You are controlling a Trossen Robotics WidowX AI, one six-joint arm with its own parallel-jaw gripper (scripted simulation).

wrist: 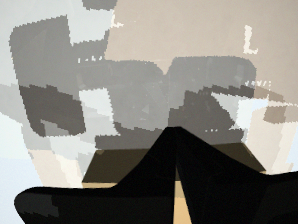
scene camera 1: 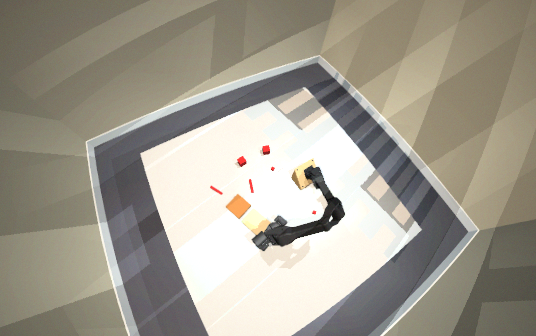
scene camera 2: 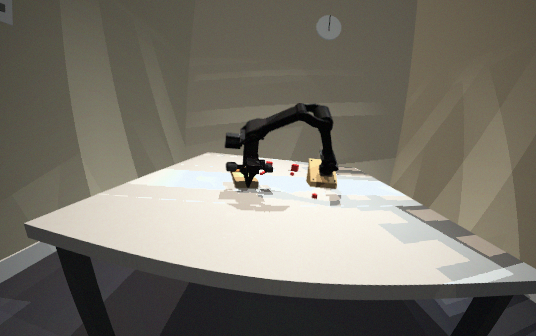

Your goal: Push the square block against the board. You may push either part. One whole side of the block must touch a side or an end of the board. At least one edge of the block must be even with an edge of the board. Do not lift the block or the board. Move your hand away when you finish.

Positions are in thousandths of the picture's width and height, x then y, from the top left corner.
Labels:
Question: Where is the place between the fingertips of my gripper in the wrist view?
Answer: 579,600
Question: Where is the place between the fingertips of my gripper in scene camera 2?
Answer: At 462,558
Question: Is my gripper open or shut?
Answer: Shut.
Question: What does my gripper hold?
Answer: Nothing.

